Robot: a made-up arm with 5 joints.
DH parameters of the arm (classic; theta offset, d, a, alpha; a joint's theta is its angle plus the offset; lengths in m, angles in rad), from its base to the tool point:
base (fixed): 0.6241 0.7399 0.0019 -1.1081
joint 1: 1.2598 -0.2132 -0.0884 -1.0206
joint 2: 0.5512 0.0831 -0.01 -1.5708
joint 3: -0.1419 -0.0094 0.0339 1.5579
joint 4: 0 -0.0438 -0.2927 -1.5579
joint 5: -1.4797 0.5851 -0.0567 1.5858
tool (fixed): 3.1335 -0.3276 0 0
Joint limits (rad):
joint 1: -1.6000..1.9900
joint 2: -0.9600..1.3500
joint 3: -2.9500..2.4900
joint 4: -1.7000..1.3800
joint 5: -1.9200..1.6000
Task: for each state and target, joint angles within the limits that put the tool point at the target. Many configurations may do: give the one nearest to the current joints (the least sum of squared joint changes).
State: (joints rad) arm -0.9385 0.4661 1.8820 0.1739 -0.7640
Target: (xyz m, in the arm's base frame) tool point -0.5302 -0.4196 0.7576
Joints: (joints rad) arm -0.7065 1.1371 1.4204 0.4838 -0.9189
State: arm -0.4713 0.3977 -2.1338 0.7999 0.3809
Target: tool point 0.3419 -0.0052 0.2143
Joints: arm -0.4725 -0.2882 -2.3674 1.3800 0.4341
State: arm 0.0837 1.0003 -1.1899 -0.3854 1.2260
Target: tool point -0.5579 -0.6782 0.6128
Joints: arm -0.4773 0.9637 -1.5144 -0.9632 1.1582
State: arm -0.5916 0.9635 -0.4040 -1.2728 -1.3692
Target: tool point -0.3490 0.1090 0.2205
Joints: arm -0.6606 0.2284 -0.8130 -1.7000 -0.7300
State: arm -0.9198 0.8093 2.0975 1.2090 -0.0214
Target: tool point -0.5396 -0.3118 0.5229
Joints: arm -0.6915 0.8389 2.1025 1.0074 -0.0824
